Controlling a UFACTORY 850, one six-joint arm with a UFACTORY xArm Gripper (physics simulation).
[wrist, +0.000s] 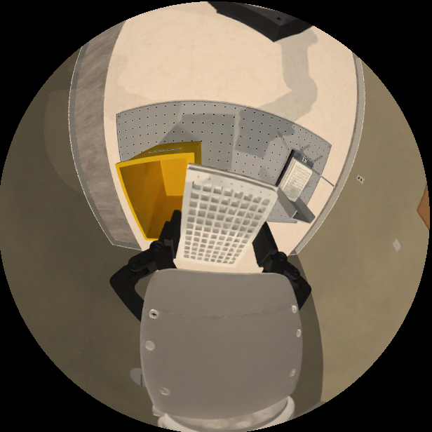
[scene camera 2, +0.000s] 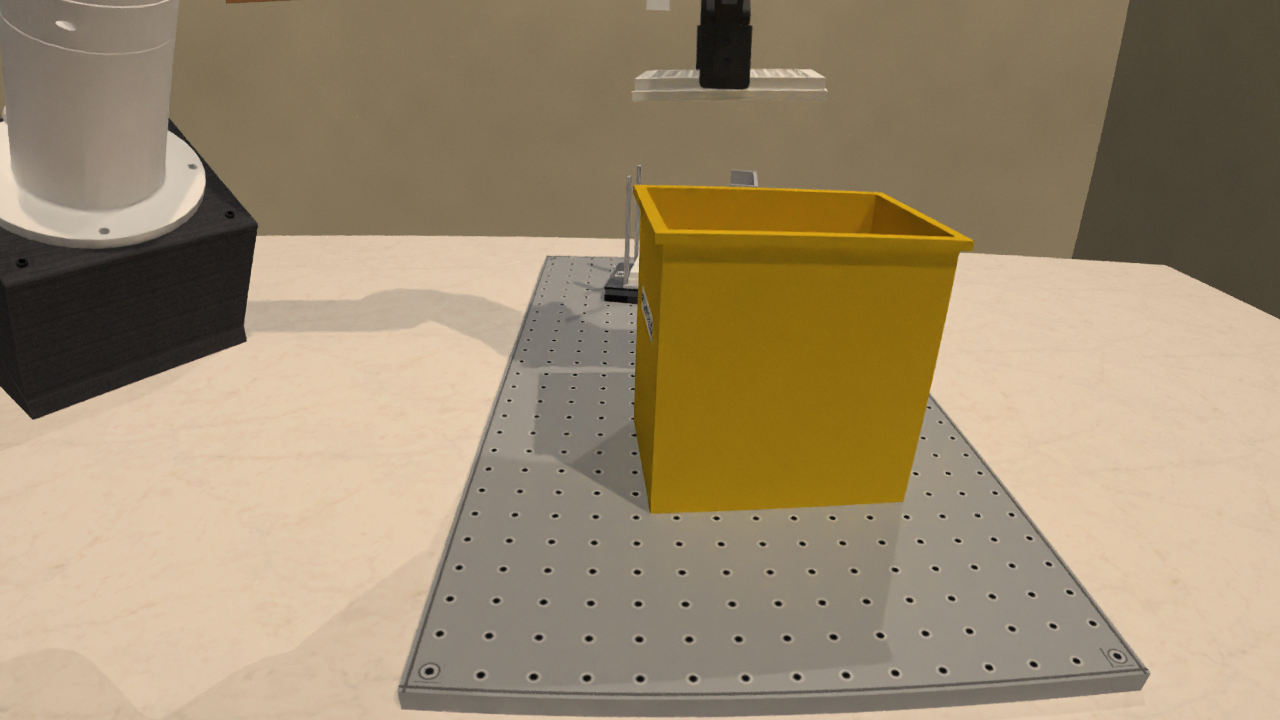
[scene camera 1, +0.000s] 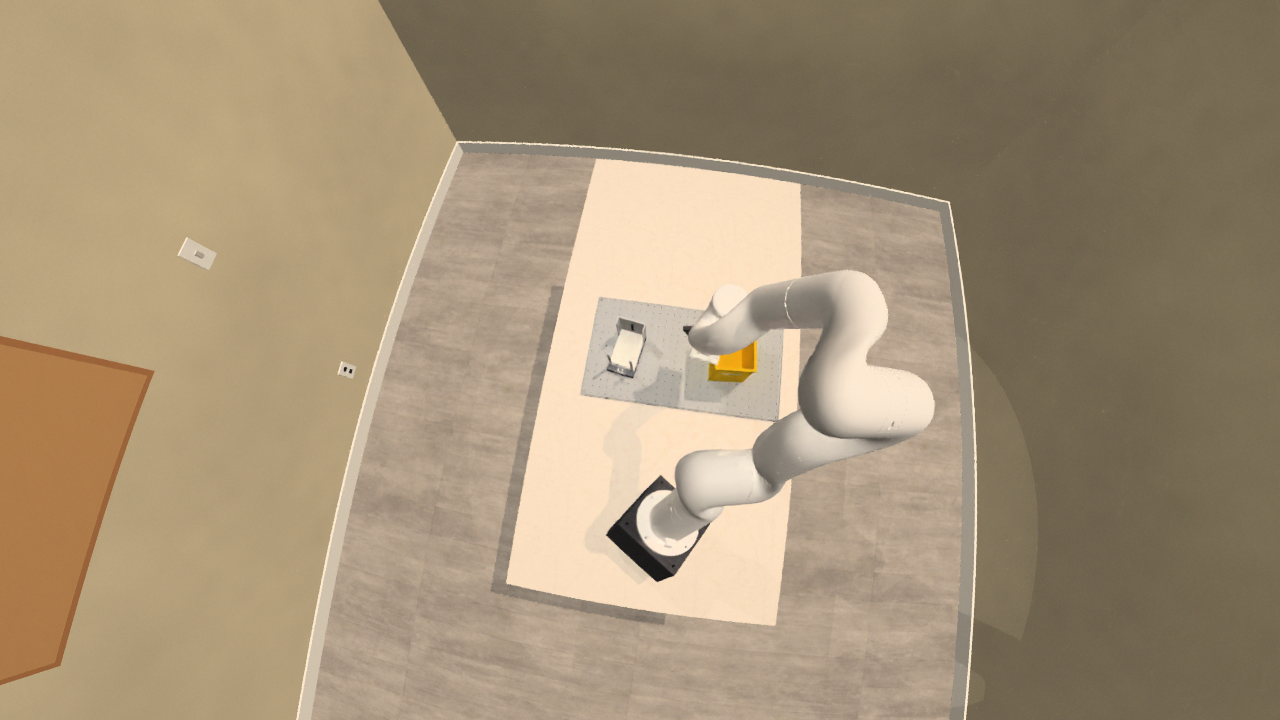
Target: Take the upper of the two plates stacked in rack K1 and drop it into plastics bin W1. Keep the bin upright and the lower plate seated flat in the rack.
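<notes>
My gripper (scene camera 2: 724,64) (wrist: 220,225) is shut on a white gridded plate (scene camera 2: 787,82) (wrist: 227,222), gripping its two long sides. The plate looks level and hangs above bin height. Yellow bin W1 (scene camera 1: 732,374) (scene camera 2: 787,376) (wrist: 140,190) stands upright. In the wrist view the plate overlaps the bin's rack-side edge; how far it is over the opening I cannot tell. Rack K1 (scene camera 1: 630,325) (scene camera 2: 619,294) (wrist: 304,160) stands at the other end of the board. The lower plate (scene camera 1: 628,347) (wrist: 298,179) lies in it and looks flat; the bin hides most of it in scene camera 2.
The grey perforated board (scene camera 1: 595,385) (scene camera 2: 742,617) (wrist: 210,120) carries the bin and the rack on a pale table (scene camera 1: 680,223). The rack has upright side walls and thin rods. The black arm base (scene camera 1: 640,548) (scene camera 2: 134,313) (wrist: 272,24) stands beyond the board's long edge.
</notes>
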